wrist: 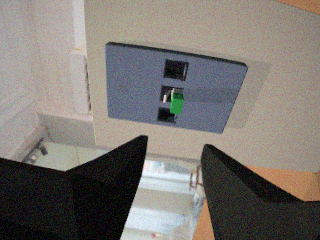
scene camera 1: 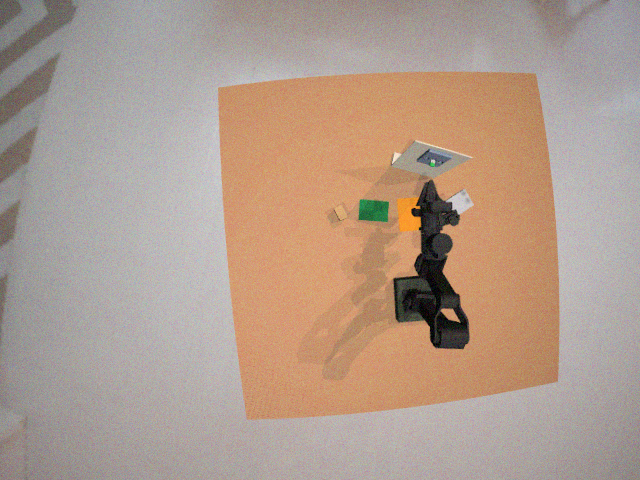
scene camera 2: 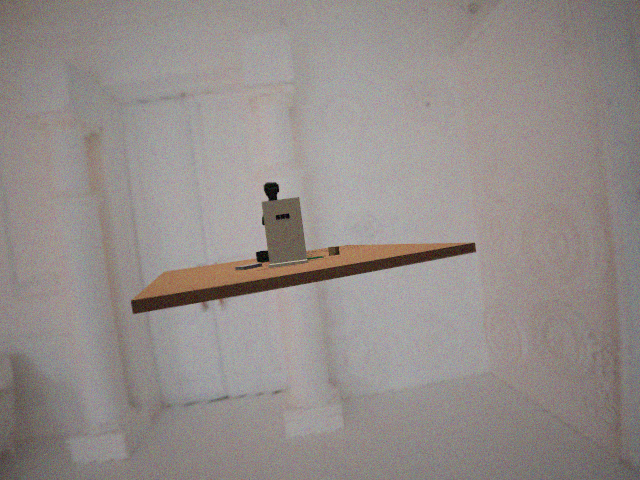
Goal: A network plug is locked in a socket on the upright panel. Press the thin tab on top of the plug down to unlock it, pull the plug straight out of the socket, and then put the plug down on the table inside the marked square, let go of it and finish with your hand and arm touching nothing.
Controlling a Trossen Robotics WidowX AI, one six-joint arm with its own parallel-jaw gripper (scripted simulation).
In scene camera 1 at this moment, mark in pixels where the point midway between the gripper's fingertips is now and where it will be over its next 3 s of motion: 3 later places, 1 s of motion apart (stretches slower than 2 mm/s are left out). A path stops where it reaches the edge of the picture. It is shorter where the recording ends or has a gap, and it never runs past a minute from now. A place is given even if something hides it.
The gripper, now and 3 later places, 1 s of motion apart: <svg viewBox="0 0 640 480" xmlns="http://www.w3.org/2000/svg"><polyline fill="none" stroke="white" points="429,181 432,166 432,164 430,170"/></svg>
